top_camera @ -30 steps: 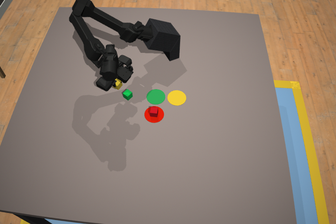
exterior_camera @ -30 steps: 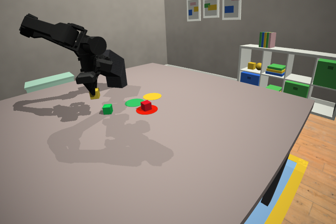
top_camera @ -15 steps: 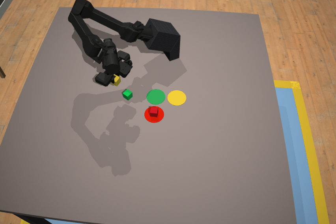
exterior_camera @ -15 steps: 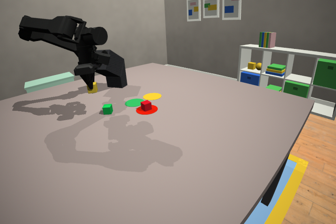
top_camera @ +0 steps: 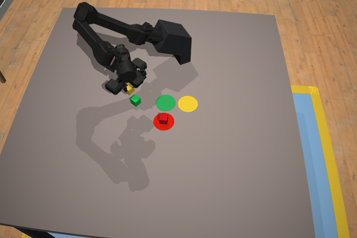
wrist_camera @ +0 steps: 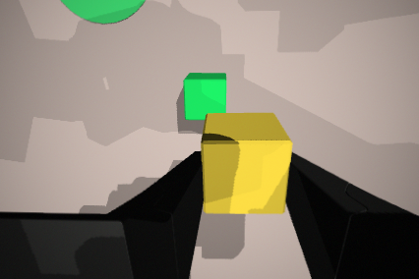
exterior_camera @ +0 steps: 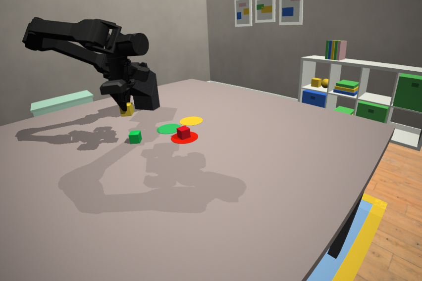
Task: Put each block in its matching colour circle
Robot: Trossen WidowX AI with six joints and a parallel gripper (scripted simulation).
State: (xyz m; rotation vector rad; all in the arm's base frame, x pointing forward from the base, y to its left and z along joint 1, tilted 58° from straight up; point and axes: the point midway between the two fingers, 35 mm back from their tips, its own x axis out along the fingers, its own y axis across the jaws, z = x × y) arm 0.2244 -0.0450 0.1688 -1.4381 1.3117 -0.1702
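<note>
My hand is 25 cm to the right of the yellow circle, 16 cm above it and 4 cm short of it. From my hand the other things lie so: green block 14 cm below, 2 cm to the left, 1 cm behind; yellow block 4 cm below; red block 14 cm below, 13 cm to the left, 11 cm ahead.
</note>
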